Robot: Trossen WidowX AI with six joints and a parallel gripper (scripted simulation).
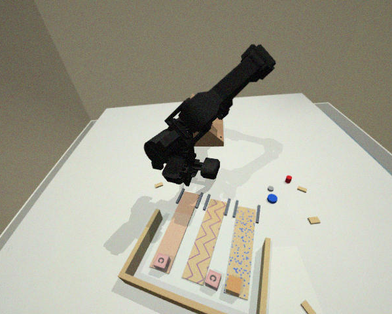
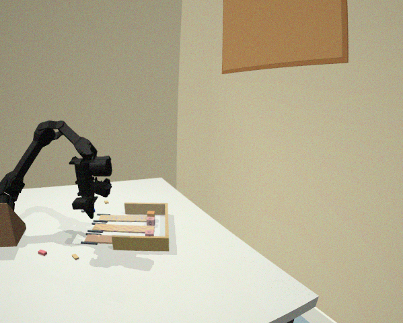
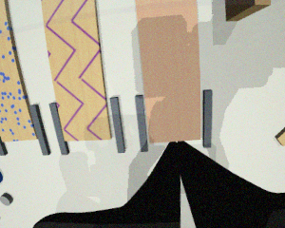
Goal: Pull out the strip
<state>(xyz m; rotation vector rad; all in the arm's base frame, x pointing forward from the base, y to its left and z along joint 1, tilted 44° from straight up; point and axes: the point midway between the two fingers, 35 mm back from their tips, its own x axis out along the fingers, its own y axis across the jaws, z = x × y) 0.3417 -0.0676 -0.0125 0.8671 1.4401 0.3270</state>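
Right now the peach strip is 90 mm ahead of my gripper tip, 30 mm to the right of it and 80 mm below it. Also, from my gripper tip: grey disc: 40 mm behind, 270 mm to the left, 80 mm below; red peg: 70 mm behind, 340 mm to the left, 70 mm below; blue disc: 270 mm to the left, 80 mm below.
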